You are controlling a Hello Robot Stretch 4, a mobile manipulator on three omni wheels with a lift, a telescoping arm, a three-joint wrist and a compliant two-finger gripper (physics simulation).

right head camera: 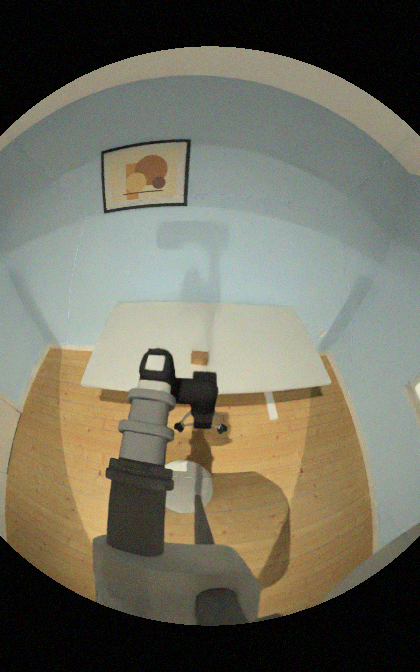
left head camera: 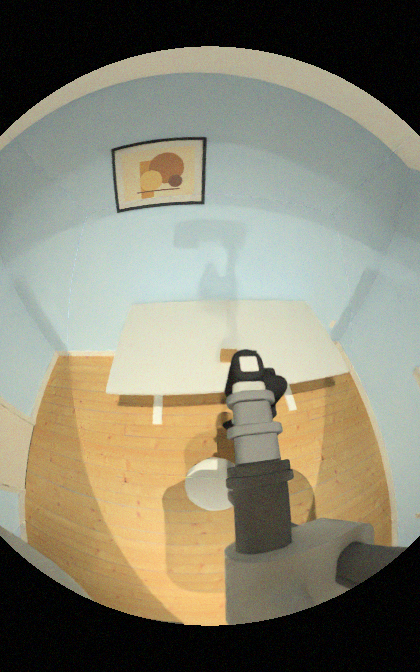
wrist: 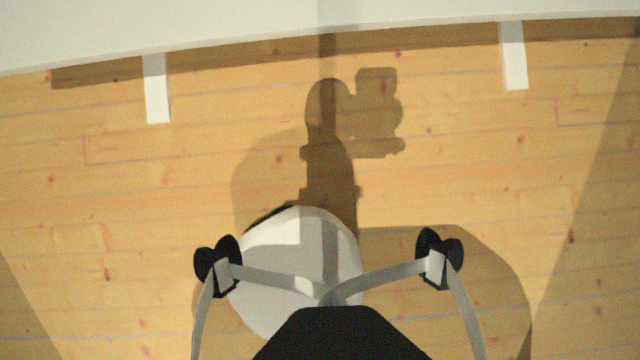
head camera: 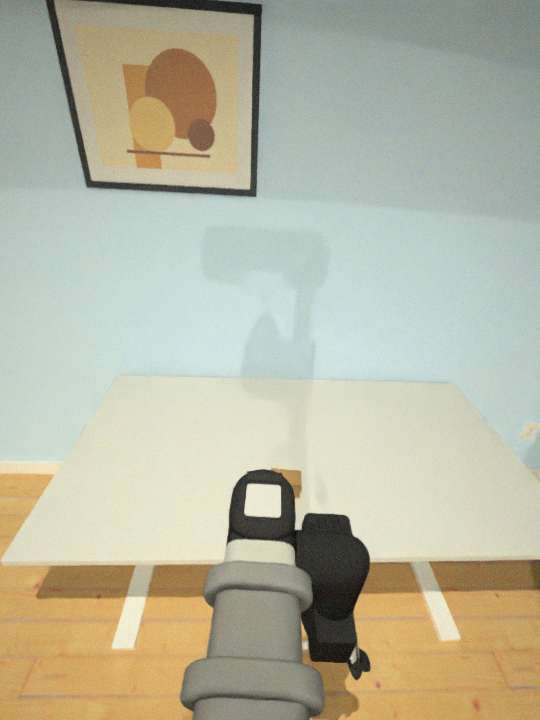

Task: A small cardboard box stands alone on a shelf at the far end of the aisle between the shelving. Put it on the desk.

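Seen in the pictures: gripper, between the fingertips: [wrist: 327, 252]; robot's base, origin of its link: [wrist: 299, 264].
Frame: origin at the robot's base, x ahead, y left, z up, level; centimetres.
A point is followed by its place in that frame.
Note:
The small cardboard box [head camera: 293, 481] {x 68.2, y -9.0, z 75.2 cm} [left head camera: 227, 355] [right head camera: 199, 357] sits on the white desk [head camera: 145, 494] {x 65.3, y 33.1, z 69.2 cm} [left head camera: 150, 350] [right head camera: 270, 345] [wrist: 150, 25] {x 51.7, y 13.0, z 69.2 cm}, near the middle of its width and toward the front half. In the head camera view the wrist hides part of the box. The box does not show in the wrist view. My gripper [right head camera: 201, 428] [wrist: 327, 252] {x 26.4, y -8.8, z 86.3 cm} is open and empty, with its fingers wide apart. It hangs over the floor in front of the desk's front edge, apart from the box.
The round white base part [left head camera: 210, 484] [right head camera: 189, 487] [wrist: 280, 270] {x 3.9, y 3.9, z 18.7 cm} is below the gripper on the wooden floor [left head camera: 125, 450]. White desk feet [head camera: 135, 607] [wrist: 157, 95] reach out under the front edge. A framed picture [head camera: 174, 104] {x 125.8, y 32.0, z 164.5 cm} hangs on the blue wall behind the desk.

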